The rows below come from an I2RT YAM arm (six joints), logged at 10 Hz.
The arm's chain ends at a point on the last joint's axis. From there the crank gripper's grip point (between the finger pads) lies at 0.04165 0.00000 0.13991 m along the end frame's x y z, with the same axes.
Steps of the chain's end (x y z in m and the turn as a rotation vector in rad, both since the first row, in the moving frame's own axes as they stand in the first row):
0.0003 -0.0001 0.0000 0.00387 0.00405 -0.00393
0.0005 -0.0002 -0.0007 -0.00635 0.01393 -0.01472
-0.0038 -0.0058 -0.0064 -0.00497 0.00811 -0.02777
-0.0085 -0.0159 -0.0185 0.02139 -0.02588 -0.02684
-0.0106 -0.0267 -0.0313 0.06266 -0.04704 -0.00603
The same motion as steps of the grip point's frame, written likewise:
0.0009 -0.0008 -0.0002 0.00387 0.00405 -0.00393
0.0024 0.0001 -0.0013 -0.00635 0.01393 -0.01472
-0.0027 -0.0063 -0.0067 -0.00497 0.00811 -0.02777
-0.0122 -0.0200 -0.0175 0.02139 -0.02588 -0.02684
-0.0172 -0.0358 -0.0298 0.06266 -0.04704 -0.00603

